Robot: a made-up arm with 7 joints. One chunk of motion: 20 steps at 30 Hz.
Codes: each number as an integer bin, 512 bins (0 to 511) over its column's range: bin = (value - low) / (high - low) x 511, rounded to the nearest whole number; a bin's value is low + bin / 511 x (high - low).
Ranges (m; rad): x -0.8..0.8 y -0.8..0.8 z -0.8..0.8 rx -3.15..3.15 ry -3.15..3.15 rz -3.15..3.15
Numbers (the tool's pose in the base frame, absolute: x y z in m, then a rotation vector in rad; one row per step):
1: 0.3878 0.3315 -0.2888 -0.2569 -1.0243 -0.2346
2: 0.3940 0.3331 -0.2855 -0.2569 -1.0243 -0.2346
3: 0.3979 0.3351 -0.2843 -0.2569 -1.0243 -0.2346
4: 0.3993 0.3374 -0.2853 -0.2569 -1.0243 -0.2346
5: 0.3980 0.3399 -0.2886 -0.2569 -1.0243 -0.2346
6: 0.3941 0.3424 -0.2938 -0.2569 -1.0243 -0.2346
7: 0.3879 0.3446 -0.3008 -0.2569 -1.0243 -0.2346
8: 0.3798 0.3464 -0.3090 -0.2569 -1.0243 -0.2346
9: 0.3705 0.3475 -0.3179 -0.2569 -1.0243 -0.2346
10: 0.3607 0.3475 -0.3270 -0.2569 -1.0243 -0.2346
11: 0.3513 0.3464 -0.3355 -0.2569 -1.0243 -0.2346
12: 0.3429 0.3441 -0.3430 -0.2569 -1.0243 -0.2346
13: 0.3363 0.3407 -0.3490 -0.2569 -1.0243 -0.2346
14: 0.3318 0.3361 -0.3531 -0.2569 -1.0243 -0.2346
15: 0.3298 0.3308 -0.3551 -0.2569 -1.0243 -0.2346
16: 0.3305 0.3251 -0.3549 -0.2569 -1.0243 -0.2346
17: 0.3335 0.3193 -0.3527 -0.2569 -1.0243 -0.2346
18: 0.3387 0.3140 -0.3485 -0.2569 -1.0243 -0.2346
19: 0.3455 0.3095 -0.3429 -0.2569 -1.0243 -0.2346
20: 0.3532 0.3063 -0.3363 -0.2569 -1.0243 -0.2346
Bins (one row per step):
1: 379 361 163 235 172 236
2: 381 362 164 235 172 236
3: 383 363 165 235 172 236
4: 383 363 164 235 172 236
5: 383 364 163 235 172 236
6: 381 365 162 235 172 236
7: 379 366 159 235 172 236
8: 377 366 157 235 172 236
9: 374 366 154 235 172 236
10: 371 366 151 235 172 236
11: 368 366 148 235 172 236
12: 365 365 146 235 172 236
13: 363 364 144 235 172 236
14: 361 363 143 235 172 236
15: 361 361 142 235 172 236
16: 361 359 142 235 172 236
17: 362 357 143 235 172 236
18: 364 356 144 235 172 236
19: 366 354 146 235 172 236
20: 368 353 148 235 172 236

